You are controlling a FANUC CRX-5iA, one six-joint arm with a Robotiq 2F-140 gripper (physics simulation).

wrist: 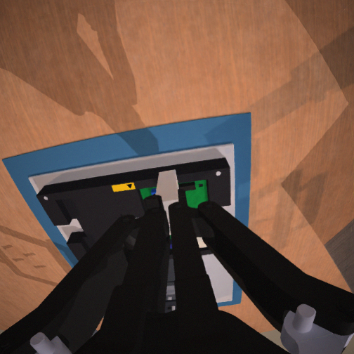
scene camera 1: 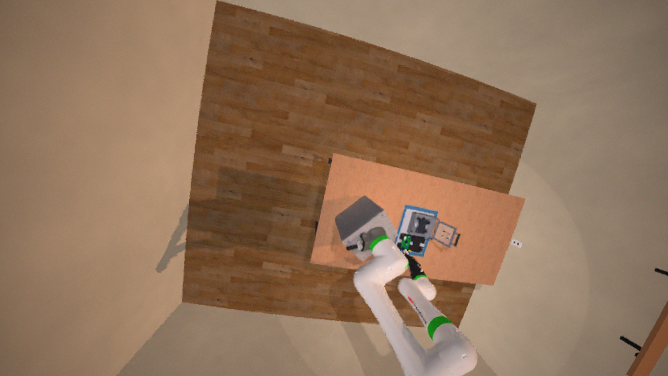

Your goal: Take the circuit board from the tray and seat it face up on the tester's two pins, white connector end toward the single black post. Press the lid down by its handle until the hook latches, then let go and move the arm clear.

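Seen in the pictures: gripper, fingertip midpoint: (scene camera 1: 404,250); arm's base, link origin: (scene camera 1: 373,236).
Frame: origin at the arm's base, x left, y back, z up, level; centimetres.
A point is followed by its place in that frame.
Note:
The green circuit board (wrist: 192,197) (scene camera 1: 406,242) @(z -32.0, x -23.3, y -37.6 cm) lies in the black tray (wrist: 95,205), mostly hidden behind my fingers. The tray sits in a white frame on a blue mat (wrist: 197,131) (scene camera 1: 404,207) @(z -34.3, x 5.4, y -36.1 cm). My gripper (wrist: 166,201) (scene camera 1: 406,251) @(z -30.8, x -29.5, y -35.8 cm) is shut right over the board, fingertips close together with only a narrow gap, and green shows on either side of them. I cannot see the board gripped between them. The grey tester (scene camera 1: 420,224) @(z -27.6, x -7.2, y -46.3 cm) stands on the same mat beyond the tray, its lid (scene camera 1: 444,232) @(z -18.1, x -11.2, y -59.9 cm) swung open to the right with the black handle (scene camera 1: 456,239) @(z -7.6, x -12.1, y -61.4 cm) at its outer edge.
A grey box (scene camera 1: 360,223) @(z 1.6, x 9.3, y 8.3 cm) stands on the orange table top (scene camera 1: 420,186) @(z -34.5, x 21.3, y -49.2 cm) left of the mat, beside my arm's base. The table's front edge runs just behind my wrist. A wooden floor lies beyond the table.

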